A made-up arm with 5 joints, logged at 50 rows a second.
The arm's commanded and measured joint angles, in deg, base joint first. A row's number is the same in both.
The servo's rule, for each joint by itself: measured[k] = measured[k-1] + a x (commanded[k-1-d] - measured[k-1]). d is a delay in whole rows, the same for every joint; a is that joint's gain. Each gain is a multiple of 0.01, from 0.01 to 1. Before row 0 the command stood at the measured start. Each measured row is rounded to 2 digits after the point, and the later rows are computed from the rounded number. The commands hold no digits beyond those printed.
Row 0, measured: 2.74 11.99 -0.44 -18.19 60.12
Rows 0 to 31, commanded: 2.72 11.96 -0.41 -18.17 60.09; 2.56 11.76 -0.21 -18.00 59.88; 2.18 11.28 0.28 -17.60 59.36; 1.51 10.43 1.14 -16.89 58.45; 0.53 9.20 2.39 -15.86 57.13; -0.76 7.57 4.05 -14.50 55.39; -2.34 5.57 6.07 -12.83 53.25; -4.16 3.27 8.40 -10.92 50.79; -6.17 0.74 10.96 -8.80 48.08; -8.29 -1.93 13.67 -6.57 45.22; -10.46 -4.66 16.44 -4.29 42.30; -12.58 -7.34 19.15 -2.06 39.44; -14.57 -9.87 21.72 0.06 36.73; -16.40 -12.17 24.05 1.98 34.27; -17.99 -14.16 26.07 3.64 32.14; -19.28 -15.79 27.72 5.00 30.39; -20.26 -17.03 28.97 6.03 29.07; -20.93 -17.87 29.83 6.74 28.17; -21.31 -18.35 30.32 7.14 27.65; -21.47 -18.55 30.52 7.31 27.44; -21.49 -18.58 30.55 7.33 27.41; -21.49 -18.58 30.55 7.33 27.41; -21.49 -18.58 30.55 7.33 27.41; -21.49 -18.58 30.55 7.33 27.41; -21.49 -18.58 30.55 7.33 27.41; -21.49 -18.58 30.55 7.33 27.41; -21.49 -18.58 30.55 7.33 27.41; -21.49 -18.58 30.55 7.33 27.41; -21.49 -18.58 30.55 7.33 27.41; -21.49 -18.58 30.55 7.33 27.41; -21.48 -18.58 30.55 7.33 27.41; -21.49 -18.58 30.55 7.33 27.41
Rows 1 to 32, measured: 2.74 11.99 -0.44 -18.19 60.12; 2.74 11.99 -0.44 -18.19 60.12; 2.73 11.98 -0.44 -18.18 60.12; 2.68 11.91 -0.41 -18.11 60.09; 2.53 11.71 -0.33 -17.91 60.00; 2.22 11.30 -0.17 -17.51 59.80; 1.71 10.63 0.11 -16.87 59.45; 0.97 9.65 0.54 -15.95 58.92; -0.02 8.34 1.15 -14.73 58.18; -1.26 6.72 1.95 -13.24 57.22; -2.73 4.81 2.94 -11.51 56.03; -4.40 2.65 4.12 -9.58 54.62; -6.22 0.31 5.48 -7.52 53.02; -8.13 -2.14 6.98 -5.39 51.25; -10.06 -4.61 8.60 -3.26 49.36; -11.96 -7.03 10.30 -1.22 47.40; -13.77 -9.31 12.03 0.68 45.42; -15.42 -11.38 13.76 2.36 43.47; -16.87 -13.19 15.43 3.79 41.60; -18.09 -14.69 17.01 4.94 39.85; -19.06 -15.86 18.47 5.80 38.26; -19.78 -16.72 19.80 6.39 36.85; -20.29 -17.32 20.98 6.76 35.62; -20.65 -17.72 22.03 6.98 34.55; -20.90 -18.00 22.97 7.12 33.62; -21.08 -18.19 23.80 7.20 32.81; -21.20 -18.31 24.54 7.25 32.11; -21.29 -18.40 25.20 7.28 31.50; -21.35 -18.46 25.79 7.30 30.97; -21.39 -18.50 26.31 7.31 30.51; -21.42 -18.53 26.78 7.32 30.11; -21.44 -18.55 27.19 7.32 29.76
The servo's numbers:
d 2
a 0.30 0.32 0.11 0.39 0.13

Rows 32 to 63, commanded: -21.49 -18.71 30.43 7.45 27.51; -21.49 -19.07 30.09 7.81 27.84; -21.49 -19.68 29.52 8.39 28.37; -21.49 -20.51 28.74 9.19 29.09; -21.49 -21.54 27.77 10.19 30.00; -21.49 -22.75 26.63 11.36 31.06; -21.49 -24.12 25.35 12.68 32.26; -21.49 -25.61 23.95 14.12 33.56; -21.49 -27.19 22.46 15.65 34.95; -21.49 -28.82 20.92 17.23 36.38; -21.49 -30.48 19.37 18.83 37.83; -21.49 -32.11 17.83 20.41 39.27; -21.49 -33.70 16.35 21.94 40.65; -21.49 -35.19 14.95 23.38 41.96; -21.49 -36.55 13.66 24.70 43.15; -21.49 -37.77 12.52 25.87 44.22; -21.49 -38.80 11.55 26.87 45.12; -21.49 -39.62 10.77 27.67 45.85; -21.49 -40.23 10.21 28.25 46.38; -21.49 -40.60 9.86 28.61 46.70; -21.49 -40.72 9.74 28.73 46.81; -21.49 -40.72 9.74 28.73 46.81; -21.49 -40.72 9.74 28.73 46.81; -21.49 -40.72 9.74 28.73 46.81; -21.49 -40.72 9.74 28.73 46.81; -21.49 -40.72 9.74 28.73 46.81; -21.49 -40.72 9.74 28.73 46.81; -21.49 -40.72 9.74 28.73 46.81; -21.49 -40.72 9.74 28.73 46.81; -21.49 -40.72 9.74 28.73 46.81; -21.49 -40.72 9.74 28.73 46.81; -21.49 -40.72 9.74 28.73 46.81
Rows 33 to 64, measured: -21.45 -18.56 27.56 7.32 29.45; -21.46 -18.57 27.89 7.32 29.18; -21.47 -18.61 28.17 7.37 28.96; -21.48 -18.76 28.38 7.54 28.81; -21.48 -19.05 28.51 7.87 28.75; -21.48 -19.52 28.54 8.38 28.79; -21.48 -20.17 28.46 9.09 28.95; -21.48 -21.00 28.26 9.98 29.22; -21.48 -22.00 27.94 11.03 29.62; -21.48 -23.16 27.50 12.24 30.13; -21.48 -24.45 26.95 13.57 30.76; -21.48 -25.85 26.29 15.00 31.49; -21.48 -27.33 25.53 16.49 32.31; -21.48 -28.86 24.68 18.02 33.21; -21.48 -30.41 23.76 19.55 34.18; -21.48 -31.94 22.79 21.04 35.19; -21.48 -33.42 21.79 22.47 36.22; -21.48 -34.81 20.77 23.80 37.26; -21.48 -36.09 19.76 25.00 38.28; -21.48 -37.22 18.77 26.04 39.26; -21.48 -38.18 17.83 26.90 40.19; -21.48 -38.95 16.95 27.57 41.04; -21.48 -39.52 16.16 28.02 41.79; -21.48 -39.90 15.45 28.30 42.44; -21.48 -40.16 14.82 28.47 43.01; -21.48 -40.34 14.26 28.57 43.50; -21.48 -40.46 13.76 28.63 43.93; -21.48 -40.54 13.32 28.67 44.30; -21.48 -40.60 12.93 28.69 44.63; -21.48 -40.64 12.58 28.71 44.91; -21.48 -40.67 12.27 28.72 45.16; -21.48 -40.69 11.99 28.72 45.37
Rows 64 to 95, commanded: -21.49 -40.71 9.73 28.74 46.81; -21.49 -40.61 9.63 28.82 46.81; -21.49 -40.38 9.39 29.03 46.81; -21.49 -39.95 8.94 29.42 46.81; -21.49 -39.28 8.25 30.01 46.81; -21.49 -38.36 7.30 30.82 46.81; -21.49 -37.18 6.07 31.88 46.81; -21.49 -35.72 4.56 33.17 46.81; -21.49 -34.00 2.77 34.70 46.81; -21.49 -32.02 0.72 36.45 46.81; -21.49 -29.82 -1.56 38.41 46.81; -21.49 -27.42 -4.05 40.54 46.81; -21.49 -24.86 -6.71 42.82 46.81; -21.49 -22.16 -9.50 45.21 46.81; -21.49 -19.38 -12.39 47.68 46.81; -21.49 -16.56 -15.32 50.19 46.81; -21.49 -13.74 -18.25 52.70 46.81; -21.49 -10.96 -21.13 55.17 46.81; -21.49 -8.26 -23.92 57.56 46.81; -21.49 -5.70 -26.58 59.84 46.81; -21.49 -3.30 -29.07 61.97 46.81; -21.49 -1.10 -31.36 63.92 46.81; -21.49 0.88 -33.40 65.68 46.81; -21.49 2.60 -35.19 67.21 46.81; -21.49 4.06 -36.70 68.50 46.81; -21.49 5.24 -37.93 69.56 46.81; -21.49 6.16 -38.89 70.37 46.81; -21.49 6.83 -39.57 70.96 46.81; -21.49 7.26 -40.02 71.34 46.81; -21.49 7.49 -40.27 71.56 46.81; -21.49 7.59 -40.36 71.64 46.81; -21.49 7.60 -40.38 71.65 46.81
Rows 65 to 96, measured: -21.48 -40.70 11.74 28.72 45.56; -21.48 -40.71 11.52 28.72 45.72; -21.48 -40.71 11.32 28.73 45.86; -21.48 -40.68 11.13 28.77 45.98; -21.48 -40.58 10.94 28.87 46.09; -21.48 -40.38 10.72 29.08 46.18; -21.48 -40.03 10.45 29.44 46.26; -21.48 -39.50 10.10 29.98 46.33; -21.48 -38.76 9.66 30.72 46.39; -21.48 -37.79 9.10 31.68 46.44; -21.48 -36.58 8.40 32.86 46.49; -21.48 -35.12 7.56 34.26 46.53; -21.48 -33.42 6.56 35.88 46.57; -21.48 -31.50 5.39 37.70 46.60; -21.48 -29.38 4.06 39.70 46.63; -21.48 -27.07 2.57 41.85 46.65; -21.48 -24.61 0.92 44.12 46.67; -21.48 -22.03 -0.87 46.49 46.69; -21.48 -19.38 -2.78 48.91 46.71; -21.48 -16.69 -4.80 51.35 46.72; -21.48 -13.99 -6.90 53.77 46.73; -21.48 -11.34 -9.06 56.14 46.74; -21.48 -8.77 -11.26 58.41 46.75; -21.48 -6.32 -13.47 60.56 46.76; -21.48 -4.02 -15.66 62.56 46.77; -21.48 -1.90 -17.81 64.37 46.78; -21.48 0.01 -19.89 65.98 46.78; -21.48 1.68 -21.87 67.38 46.78; -21.48 3.11 -23.74 68.55 46.78; -21.48 4.30 -25.48 69.49 46.78; -21.48 5.25 -27.08 70.21 46.78; -21.48 5.97 -28.53 70.74 46.78
